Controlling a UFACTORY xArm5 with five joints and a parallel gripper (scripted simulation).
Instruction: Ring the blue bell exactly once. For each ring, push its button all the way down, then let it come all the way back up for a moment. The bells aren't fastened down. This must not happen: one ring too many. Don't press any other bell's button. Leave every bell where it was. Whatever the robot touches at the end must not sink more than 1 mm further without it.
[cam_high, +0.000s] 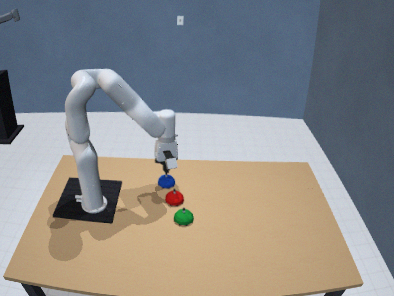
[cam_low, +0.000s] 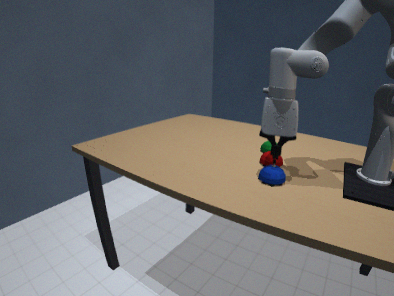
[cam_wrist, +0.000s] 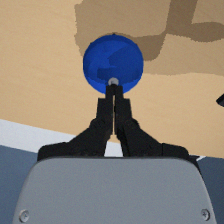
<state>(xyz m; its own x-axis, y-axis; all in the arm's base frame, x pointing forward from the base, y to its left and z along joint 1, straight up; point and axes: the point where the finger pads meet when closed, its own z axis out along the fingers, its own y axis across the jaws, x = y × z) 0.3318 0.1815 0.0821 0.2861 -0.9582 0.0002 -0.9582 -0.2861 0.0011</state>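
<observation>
My hand is 50 mm above the blue bell. The rest, counted from my hand: red bell 120 mm to the right, 50 mm below, 40 mm ahead; then green bell 250 mm to the right, 70 mm ahead, 50 mm below.
</observation>
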